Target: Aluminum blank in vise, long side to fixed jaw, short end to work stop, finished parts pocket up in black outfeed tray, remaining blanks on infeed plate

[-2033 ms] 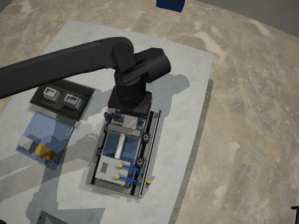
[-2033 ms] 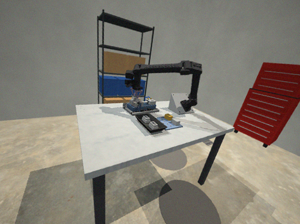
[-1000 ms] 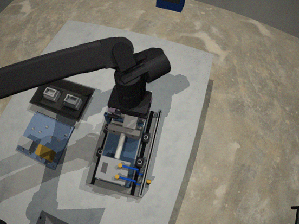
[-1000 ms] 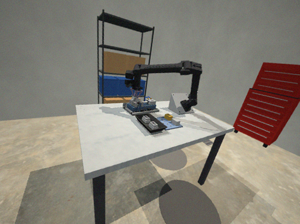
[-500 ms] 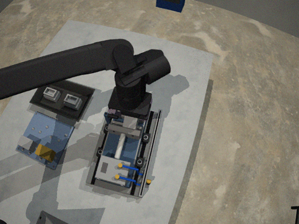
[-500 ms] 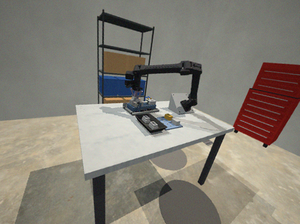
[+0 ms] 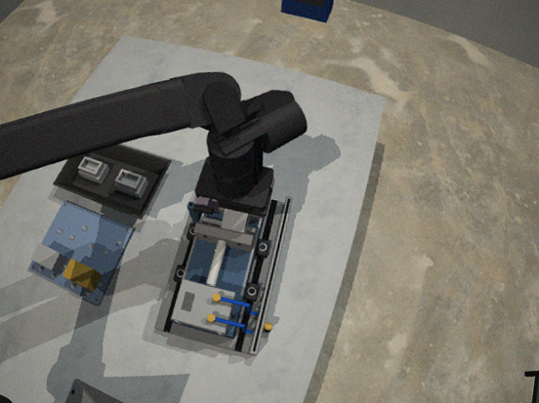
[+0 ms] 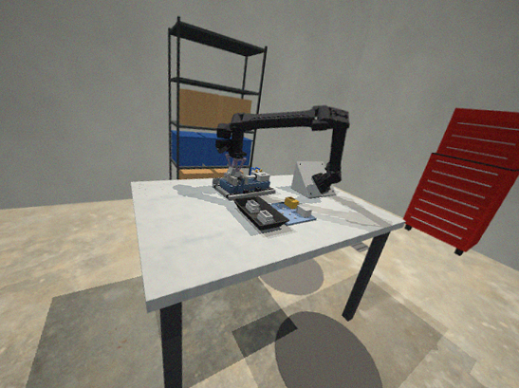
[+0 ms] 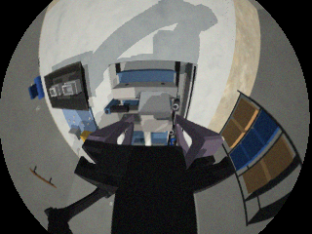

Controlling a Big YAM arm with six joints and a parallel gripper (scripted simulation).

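Now: hand 2 cm above the gray aluminum blank. Round my hand: blue vise 7 cm behind, 2 cm to the left, 9 cm below; pale rod 9 cm behind, 2 cm to the left, 5 cm below; brass blank 16 cm behind, 28 cm to the left, 10 cm below.
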